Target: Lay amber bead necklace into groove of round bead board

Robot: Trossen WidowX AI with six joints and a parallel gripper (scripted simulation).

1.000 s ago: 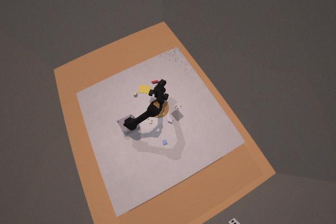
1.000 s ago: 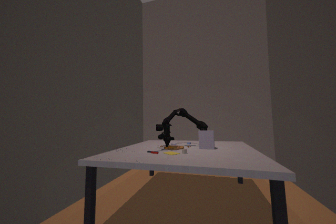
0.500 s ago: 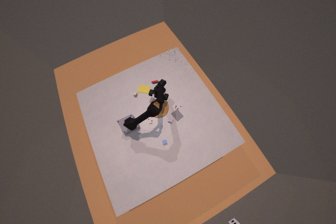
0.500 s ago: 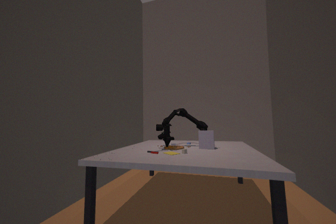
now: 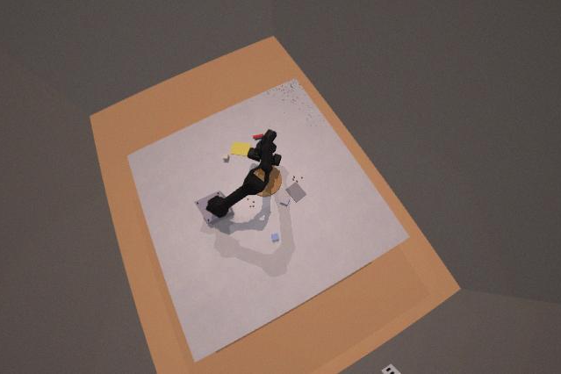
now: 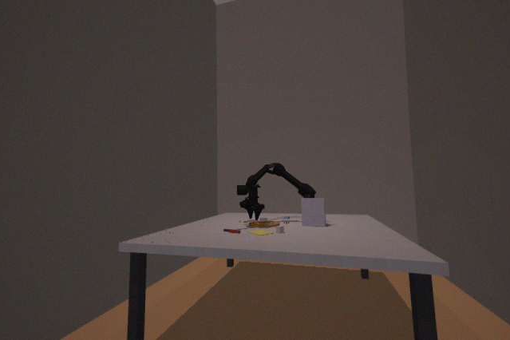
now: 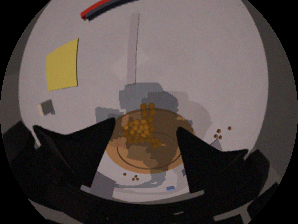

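My gripper tip is 5 cm past the round bead board, 8 cm to the left of it and 4 cm above it. From my gripper tip the other things lie so: thin grey bar 5 cm ahead, 9 cm to the left, 4 cm below; then yellow pad 8 cm behind, 19 cm to the left, 4 cm below; then red-handled tool 7 cm ahead, 20 cm to the left, 4 cm below.
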